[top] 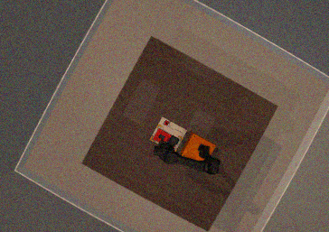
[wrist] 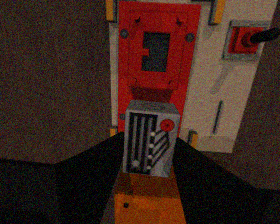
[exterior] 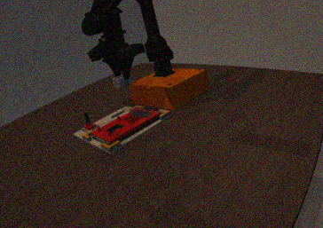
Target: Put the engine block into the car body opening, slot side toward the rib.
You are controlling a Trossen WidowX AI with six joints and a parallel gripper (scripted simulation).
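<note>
My gripper tip is 9 cm short of the upright peg, 13 cm to the left of it and 12 cm above it. Round my gripper tip: engine block (1 cm below).
</note>
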